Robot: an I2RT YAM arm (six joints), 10 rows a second.
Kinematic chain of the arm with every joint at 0, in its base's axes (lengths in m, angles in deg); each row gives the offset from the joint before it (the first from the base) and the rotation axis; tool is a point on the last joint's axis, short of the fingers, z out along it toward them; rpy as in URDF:
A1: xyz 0 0 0.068 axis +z
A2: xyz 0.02 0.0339 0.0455 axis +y
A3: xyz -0.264 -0.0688 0 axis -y
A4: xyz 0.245 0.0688 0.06 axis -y
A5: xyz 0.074 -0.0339 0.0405 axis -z
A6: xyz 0.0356 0 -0.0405 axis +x
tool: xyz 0 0 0 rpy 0 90 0
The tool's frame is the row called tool.
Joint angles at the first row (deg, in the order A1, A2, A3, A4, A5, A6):
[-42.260 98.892 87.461 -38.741 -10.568 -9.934]
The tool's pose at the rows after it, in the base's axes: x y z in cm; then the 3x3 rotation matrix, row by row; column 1 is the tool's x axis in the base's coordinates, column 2 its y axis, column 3 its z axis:
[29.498 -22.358 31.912], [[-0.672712 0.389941 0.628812], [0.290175 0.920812 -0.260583], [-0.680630 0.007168 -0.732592]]
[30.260 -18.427 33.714], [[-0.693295 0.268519 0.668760], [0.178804 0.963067 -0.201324], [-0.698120 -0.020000 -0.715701]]
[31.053 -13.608 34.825], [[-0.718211 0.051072 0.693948], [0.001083 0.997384 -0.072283], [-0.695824 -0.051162 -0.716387]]
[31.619 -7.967 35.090], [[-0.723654 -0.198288 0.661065], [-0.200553 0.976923 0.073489], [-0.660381 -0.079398 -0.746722]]
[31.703 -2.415 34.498], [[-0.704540 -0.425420 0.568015], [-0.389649 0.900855 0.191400], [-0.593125 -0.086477 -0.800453]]
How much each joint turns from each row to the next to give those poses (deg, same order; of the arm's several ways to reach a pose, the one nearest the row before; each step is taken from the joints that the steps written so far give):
[4.087 -3.168 0.000 -1.180 -0.022 -1.071]
[5.747 -3.455 0.000 -2.057 -0.285 -1.990]
[7.389 -2.646 -0.001 -3.233 -2.316 -5.135]
[9.333 -1.529 -0.021 -4.590 -1.268 -5.552]
[9.748 -0.022 0.001 -5.312 0.023 -4.721]

